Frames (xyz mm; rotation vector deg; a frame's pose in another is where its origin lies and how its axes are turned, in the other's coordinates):
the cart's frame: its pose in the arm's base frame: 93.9 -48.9 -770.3 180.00 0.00 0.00
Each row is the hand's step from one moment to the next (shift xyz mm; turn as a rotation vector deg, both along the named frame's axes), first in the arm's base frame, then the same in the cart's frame.
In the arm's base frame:
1: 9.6 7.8 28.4 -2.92 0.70 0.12
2: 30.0 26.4 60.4 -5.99 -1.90 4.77
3: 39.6 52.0 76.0 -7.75 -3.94 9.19
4: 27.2 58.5 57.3 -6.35 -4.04 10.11
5: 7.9 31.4 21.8 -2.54 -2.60 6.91
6: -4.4 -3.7 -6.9 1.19 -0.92 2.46
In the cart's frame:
1: 9.6 -7.8 -28.4 -2.92 -0.70 -0.12
2: 30.0 -26.4 -60.4 -5.99 1.90 -4.77
3: 39.6 -52.0 -76.0 -7.75 3.94 -9.19
4: 27.2 -58.5 -57.3 -6.35 4.04 -10.11
5: 7.9 -31.4 -21.8 -2.54 2.60 -6.91
6: -4.4 3.7 6.9 1.19 0.92 -2.46

